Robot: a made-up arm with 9 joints.
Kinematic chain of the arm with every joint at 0, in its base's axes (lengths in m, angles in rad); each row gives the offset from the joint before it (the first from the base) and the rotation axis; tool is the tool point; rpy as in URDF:
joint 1: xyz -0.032 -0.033 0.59 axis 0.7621 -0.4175 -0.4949
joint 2: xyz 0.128 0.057 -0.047 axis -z
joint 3: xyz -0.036 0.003 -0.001 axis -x
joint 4: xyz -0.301 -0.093 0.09 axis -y
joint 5: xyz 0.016 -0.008 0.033 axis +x
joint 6: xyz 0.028 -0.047 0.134 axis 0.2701 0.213 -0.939
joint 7: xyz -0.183 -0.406 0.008 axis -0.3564 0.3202 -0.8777
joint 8: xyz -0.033 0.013 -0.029 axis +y
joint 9: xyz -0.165 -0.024 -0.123 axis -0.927 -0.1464 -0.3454
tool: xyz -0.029 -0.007 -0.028 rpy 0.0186 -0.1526 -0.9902
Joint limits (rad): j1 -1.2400..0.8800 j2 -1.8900..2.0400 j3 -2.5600..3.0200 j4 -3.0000..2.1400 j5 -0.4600..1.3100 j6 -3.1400..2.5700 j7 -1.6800..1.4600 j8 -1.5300..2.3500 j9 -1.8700..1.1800
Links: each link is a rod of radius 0.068 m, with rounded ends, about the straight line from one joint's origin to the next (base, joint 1, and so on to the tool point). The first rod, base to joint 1, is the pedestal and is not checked.
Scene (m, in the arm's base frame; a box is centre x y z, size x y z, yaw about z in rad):
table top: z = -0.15
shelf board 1: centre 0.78 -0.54 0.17 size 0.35 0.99 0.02 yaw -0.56
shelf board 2: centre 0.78 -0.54 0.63 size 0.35 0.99 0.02 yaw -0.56
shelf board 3: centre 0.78 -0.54 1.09 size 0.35 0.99 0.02 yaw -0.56
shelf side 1: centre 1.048 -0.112 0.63 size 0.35 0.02 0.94 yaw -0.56
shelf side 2: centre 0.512 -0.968 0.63 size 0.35 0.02 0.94 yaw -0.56
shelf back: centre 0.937 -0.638 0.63 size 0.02 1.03 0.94 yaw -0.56
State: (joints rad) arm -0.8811 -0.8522 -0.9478 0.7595 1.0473 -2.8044 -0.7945 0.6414 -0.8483
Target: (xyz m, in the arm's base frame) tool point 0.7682 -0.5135 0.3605
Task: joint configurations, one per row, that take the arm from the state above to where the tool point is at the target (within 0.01 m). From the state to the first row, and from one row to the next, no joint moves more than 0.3 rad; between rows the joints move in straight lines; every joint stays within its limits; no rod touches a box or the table.
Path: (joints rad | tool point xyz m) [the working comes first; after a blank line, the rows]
Joints at the target: -0.8066 -0.8074 -1.2846 0.6523 1.2448 -2.6554 -0.6973 0.6774 -0.8547
Straight joint move there: touches shelf board 2.

1: -0.8465 -0.6921 -0.9277 0.5966 0.9911 -2.7654 -0.8823 0.4063 -0.8390 | 0.7859 -0.2503 0.8705
2: -0.8120 -0.5320 -0.9075 0.4337 0.9350 -2.7263 -0.9702 0.1712 -0.8298 | 0.6834 -0.1848 0.8683
3: -0.7774 -0.3719 -0.8874 0.2709 0.8788 -2.6873 -1.0580 -0.0639 -0.8205 | 0.5785 -0.1357 0.8292
4: -0.7680 -0.2932 -1.0774 0.2604 1.0944 -2.4976 -0.9805 -0.0982 -0.8268 | 0.5674 -0.2934 0.5949
5: -0.7586 -0.2145 -1.2673 0.2500 1.3100 -2.3079 -0.9029 -0.1326 -0.8331 | 0.4734 -0.3287 0.3605
6: -0.7746 -0.4121 -1.2731 0.3841 1.2883 -2.4237 -0.8344 0.1374 -0.8403 | 0.5855 -0.3926 0.3684
7: -0.7906 -0.6098 -1.2788 0.5182 1.2665 -2.5395 -0.7658 0.4074 -0.8475 | 0.6856 -0.4551 0.3688
8: -0.8066 -0.8074 -1.2846 0.6523 1.2448 -2.6554 -0.6973 0.6774 -0.8547 | 0.7682 -0.5135 0.3605

